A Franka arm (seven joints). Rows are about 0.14 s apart.
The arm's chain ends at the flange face. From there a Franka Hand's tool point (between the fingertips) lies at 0.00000 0.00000 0.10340 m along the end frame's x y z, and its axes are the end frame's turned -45 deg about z.
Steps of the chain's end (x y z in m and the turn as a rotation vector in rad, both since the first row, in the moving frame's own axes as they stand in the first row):
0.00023 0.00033 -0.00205 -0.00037 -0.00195 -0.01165
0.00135 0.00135 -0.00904 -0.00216 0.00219 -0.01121
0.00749 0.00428 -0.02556 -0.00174 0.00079 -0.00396
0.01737 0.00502 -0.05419 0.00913 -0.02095 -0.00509
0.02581 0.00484 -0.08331 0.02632 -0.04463 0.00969
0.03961 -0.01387 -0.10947 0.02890 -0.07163 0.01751
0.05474 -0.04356 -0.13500 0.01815 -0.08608 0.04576
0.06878 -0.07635 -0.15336 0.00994 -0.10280 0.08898
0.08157 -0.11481 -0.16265 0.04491 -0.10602 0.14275
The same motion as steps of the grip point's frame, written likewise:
-0.00024 0.00028 -0.00205 0.00112 -0.00164 -0.01165
0.00000 0.00223 -0.00904 -0.00308 0.00002 -0.01121
0.00220 0.00851 -0.02556 -0.00179 -0.00067 -0.00396
0.00786 0.01364 -0.05422 0.02127 -0.00836 -0.00509
0.01352 0.01648 -0.08345 0.05017 -0.01295 0.00969
0.03476 0.01083 -0.10978 0.07109 -0.03021 0.01751
0.06472 0.00018 -0.13540 0.07370 -0.04803 0.04576
0.09622 -0.01387 -0.15391 0.07972 -0.06566 0.08898
0.13520 -0.03480 -0.16333 0.10672 -0.04321 0.14275

